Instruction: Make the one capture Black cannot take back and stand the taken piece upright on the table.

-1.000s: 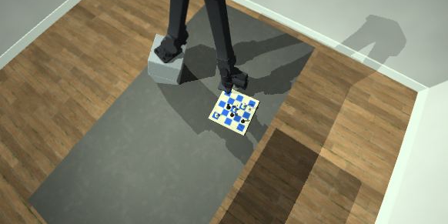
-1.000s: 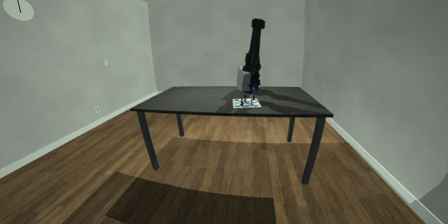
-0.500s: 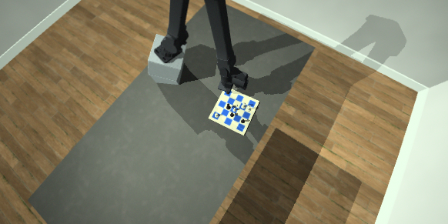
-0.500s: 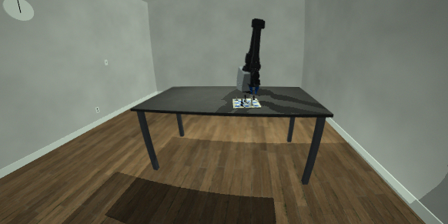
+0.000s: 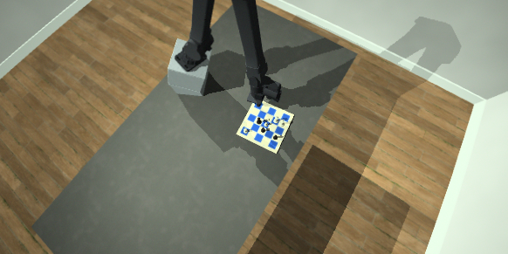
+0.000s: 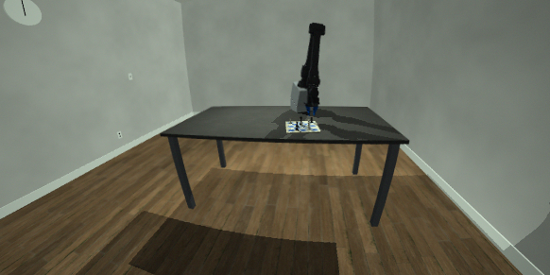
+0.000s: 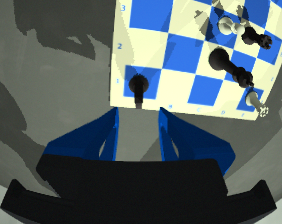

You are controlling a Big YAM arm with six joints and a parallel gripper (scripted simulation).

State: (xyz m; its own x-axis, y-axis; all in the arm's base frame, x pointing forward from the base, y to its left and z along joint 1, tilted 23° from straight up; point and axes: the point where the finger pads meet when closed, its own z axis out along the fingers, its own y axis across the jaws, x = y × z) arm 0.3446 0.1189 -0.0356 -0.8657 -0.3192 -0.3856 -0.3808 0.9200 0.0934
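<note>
Now: hand 40 mm above the black piece. Round my hand: cream chessboard 100 mm ahead, 50 mm to the right, 60 mm below; white piece 50 mm ahead, 140 mm to the right, 40 mm below.
</note>
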